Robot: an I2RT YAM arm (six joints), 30 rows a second.
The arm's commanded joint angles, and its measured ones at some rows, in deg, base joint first. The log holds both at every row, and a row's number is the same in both.
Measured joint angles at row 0:
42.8, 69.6, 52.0, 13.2, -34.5, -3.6
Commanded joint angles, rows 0 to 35:
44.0, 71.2, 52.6, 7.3, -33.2, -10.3
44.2, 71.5, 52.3, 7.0, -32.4, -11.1
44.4, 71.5, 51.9, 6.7, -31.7, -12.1
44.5, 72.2, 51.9, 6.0, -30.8, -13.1
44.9, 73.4, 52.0, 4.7, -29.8, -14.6
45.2, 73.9, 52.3, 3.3, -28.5, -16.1
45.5, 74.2, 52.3, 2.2, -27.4, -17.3
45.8, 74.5, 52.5, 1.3, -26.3, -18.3
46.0, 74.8, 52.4, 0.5, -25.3, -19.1
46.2, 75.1, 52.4, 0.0, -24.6, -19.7
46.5, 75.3, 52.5, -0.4, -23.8, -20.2
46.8, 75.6, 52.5, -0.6, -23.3, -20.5
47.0, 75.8, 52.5, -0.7, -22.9, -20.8
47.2, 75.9, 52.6, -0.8, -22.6, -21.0
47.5, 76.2, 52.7, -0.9, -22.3, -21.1
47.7, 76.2, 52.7, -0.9, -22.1, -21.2
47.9, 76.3, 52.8, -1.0, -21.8, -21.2
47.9, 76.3, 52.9, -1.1, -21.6, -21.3
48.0, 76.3, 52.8, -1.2, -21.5, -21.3
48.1, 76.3, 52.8, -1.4, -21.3, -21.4
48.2, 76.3, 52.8, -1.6, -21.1, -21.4
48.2, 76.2, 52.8, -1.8, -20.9, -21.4
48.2, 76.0, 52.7, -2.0, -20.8, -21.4
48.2, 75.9, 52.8, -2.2, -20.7, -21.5
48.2, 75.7, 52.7, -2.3, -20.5, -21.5
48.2, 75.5, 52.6, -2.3, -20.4, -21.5
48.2, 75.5, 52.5, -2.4, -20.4, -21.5
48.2, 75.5, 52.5, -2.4, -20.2, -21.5
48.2, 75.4, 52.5, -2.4, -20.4, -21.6
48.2, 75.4, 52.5, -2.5, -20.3, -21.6
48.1, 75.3, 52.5, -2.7, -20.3, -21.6
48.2, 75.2, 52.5, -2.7, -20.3, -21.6
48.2, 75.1, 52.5, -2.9, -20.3, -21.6
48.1, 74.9, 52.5, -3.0, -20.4, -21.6
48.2, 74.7, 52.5, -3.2, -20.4, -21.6
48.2, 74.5, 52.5, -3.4, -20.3, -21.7
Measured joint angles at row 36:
48.1, 75.2, 52.4, -2.7, -20.6, -21.0
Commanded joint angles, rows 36 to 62:
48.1, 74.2, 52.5, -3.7, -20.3, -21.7
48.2, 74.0, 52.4, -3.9, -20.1, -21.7
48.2, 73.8, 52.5, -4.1, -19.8, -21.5
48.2, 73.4, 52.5, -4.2, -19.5, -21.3
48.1, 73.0, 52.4, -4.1, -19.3, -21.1
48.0, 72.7, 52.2, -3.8, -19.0, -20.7
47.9, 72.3, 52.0, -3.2, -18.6, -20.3
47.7, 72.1, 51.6, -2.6, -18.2, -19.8
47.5, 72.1, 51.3, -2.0, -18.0, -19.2
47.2, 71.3, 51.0, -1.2, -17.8, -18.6
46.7, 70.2, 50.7, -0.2, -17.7, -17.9
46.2, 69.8, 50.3, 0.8, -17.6, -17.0
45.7, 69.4, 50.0, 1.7, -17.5, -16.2
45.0, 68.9, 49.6, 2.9, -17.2, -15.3
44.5, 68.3, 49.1, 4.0, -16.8, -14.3
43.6, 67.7, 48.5, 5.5, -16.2, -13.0
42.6, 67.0, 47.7, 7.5, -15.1, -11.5
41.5, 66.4, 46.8, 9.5, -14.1, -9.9
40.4, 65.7, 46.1, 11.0, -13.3, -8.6
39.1, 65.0, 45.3, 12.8, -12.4, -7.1
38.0, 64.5, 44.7, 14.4, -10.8, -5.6
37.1, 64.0, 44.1, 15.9, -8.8, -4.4
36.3, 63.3, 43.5, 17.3, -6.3, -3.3
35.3, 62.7, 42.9, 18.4, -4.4, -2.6
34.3, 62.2, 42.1, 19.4, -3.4, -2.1
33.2, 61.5, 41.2, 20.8, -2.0, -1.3
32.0, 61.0, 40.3, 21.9, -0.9, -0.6
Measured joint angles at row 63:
33.8, 62.2, 41.8, 14.8, -7.1, -5.0
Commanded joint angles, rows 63 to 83:
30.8, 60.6, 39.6, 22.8, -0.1, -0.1
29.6, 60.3, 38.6, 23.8, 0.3, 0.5
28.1, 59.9, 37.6, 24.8, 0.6, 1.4
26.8, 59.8, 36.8, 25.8, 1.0, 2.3
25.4, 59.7, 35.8, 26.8, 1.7, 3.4
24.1, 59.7, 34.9, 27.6, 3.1, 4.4
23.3, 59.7, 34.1, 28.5, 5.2, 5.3
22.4, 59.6, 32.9, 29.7, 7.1, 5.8
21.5, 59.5, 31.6, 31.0, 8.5, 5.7
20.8, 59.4, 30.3, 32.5, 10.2, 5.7
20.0, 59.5, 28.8, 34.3, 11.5, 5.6
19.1, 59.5, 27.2, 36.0, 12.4, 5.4
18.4, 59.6, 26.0, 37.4, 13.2, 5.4
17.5, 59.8, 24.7, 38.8, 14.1, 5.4
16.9, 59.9, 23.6, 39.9, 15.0, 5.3
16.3, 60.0, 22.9, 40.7, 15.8, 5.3
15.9, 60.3, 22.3, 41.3, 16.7, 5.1
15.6, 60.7, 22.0, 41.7, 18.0, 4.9
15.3, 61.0, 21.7, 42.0, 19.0, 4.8
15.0, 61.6, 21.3, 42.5, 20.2, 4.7
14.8, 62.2, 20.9, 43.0, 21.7, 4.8
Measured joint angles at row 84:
15.3, 61.3, 21.7, 37.8, 15.9, 4.4
